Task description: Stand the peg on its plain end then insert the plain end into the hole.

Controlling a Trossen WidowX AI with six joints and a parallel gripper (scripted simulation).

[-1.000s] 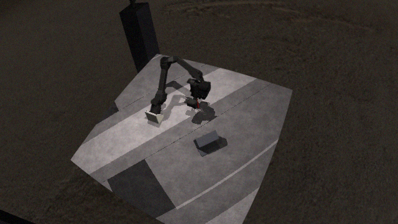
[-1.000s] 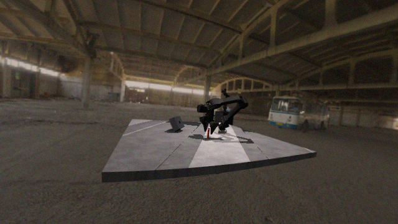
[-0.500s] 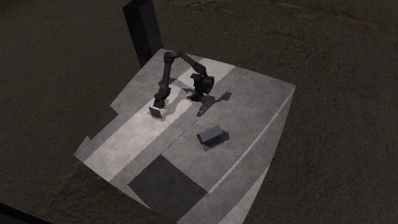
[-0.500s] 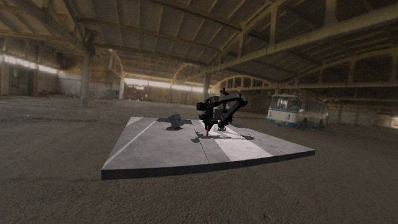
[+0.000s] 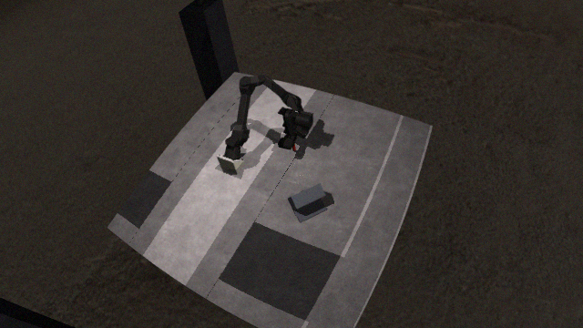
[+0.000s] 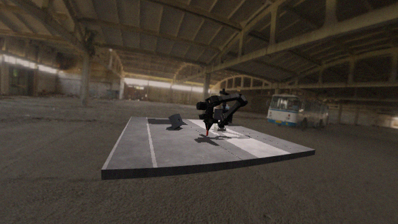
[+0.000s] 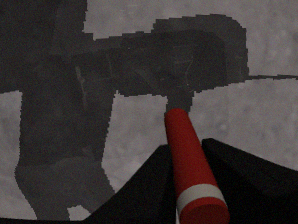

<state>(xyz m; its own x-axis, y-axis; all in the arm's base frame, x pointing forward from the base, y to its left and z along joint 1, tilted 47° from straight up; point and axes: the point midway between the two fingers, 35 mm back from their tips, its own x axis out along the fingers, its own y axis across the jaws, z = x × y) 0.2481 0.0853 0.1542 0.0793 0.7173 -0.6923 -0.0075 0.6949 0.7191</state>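
Now: the sloped panel 170 mm ahead of my gripper tip, 270 mm to the right of it and 20 mm above it. Round my gripper tip: red peg 20 mm above.
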